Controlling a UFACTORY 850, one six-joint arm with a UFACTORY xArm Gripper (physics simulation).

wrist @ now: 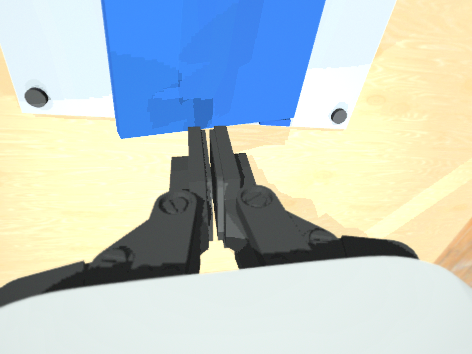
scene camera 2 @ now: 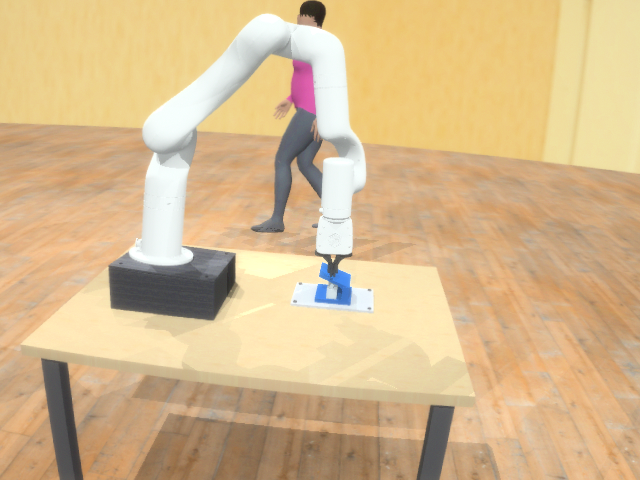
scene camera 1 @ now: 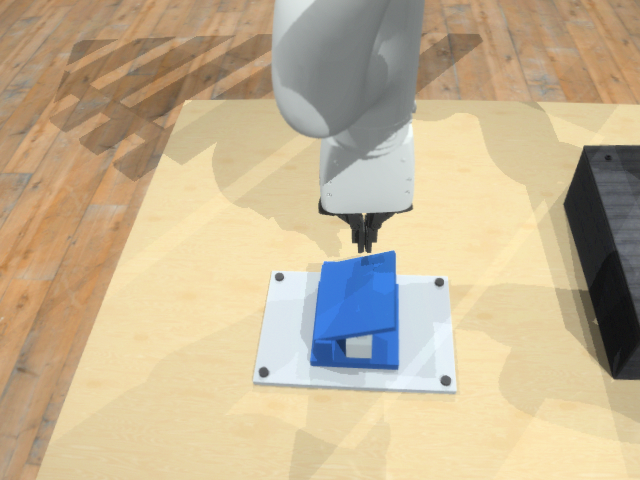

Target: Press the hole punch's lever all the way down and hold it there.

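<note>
The hole punch's blue lever [scene camera 1: 356,299] [scene camera 2: 334,275] [wrist: 210,60] is raised and tilted sideways, its right side higher in scene camera 1's view. Below it are the blue base [scene camera 1: 385,356] [scene camera 2: 345,297] and a light grey block [scene camera 1: 358,347] [scene camera 2: 331,290]. The punch stands on a white plate [scene camera 1: 426,330] [scene camera 2: 362,299] [wrist: 340,55] with dark round studs at its corners. My gripper [scene camera 1: 364,251] [scene camera 2: 332,275] [wrist: 207,155] is shut with nothing between its fingers. Its tips are at the lever's far edge in scene camera 1's view; whether they touch it I cannot tell.
A black box [scene camera 1: 604,248] [scene camera 2: 162,289] bears the arm's base on the wooden table [scene camera 1: 180,289] [scene camera 2: 248,351]. A person in a pink top [scene camera 2: 302,85] stands on the floor behind the table.
</note>
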